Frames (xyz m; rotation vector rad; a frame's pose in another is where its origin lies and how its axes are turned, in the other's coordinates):
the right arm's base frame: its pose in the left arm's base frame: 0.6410 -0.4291 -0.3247 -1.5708 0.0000 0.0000
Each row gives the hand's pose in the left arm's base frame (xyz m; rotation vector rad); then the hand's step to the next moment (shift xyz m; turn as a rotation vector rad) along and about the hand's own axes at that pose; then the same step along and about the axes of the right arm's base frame.
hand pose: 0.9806 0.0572 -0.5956 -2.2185 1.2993 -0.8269
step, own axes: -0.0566 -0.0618 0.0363 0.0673 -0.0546 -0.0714
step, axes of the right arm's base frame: 0.0417 0.0028 0.0812 0.0107 -0.1047 -0.0391
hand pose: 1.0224 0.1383 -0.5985 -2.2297 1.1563 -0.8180
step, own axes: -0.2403 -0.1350 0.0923 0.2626 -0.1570 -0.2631
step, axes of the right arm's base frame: 0.0277 0.0429 0.2862 0.0221 -0.3608 -0.1794
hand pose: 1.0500 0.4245 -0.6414 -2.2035 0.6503 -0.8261
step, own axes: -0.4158 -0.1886 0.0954 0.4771 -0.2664 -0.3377
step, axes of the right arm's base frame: -0.1730 0.0667 0.4280 0.1360 -0.5626 -0.2787
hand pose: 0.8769 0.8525 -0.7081 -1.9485 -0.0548 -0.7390
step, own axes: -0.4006 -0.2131 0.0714 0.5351 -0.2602 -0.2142
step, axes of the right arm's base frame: -0.3650 0.0584 0.2726 0.2434 -0.5500 -0.1953
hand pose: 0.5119 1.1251 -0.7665 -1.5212 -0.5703 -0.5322
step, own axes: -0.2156 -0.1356 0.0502 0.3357 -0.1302 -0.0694
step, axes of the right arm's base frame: -0.2529 0.0371 0.0454 0.1730 -0.3181 -0.0579
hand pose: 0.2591 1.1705 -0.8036 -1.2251 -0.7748 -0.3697
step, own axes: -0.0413 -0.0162 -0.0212 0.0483 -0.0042 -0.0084
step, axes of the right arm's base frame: -0.0321 0.0205 -0.0311 0.0337 -0.0358 -0.0022
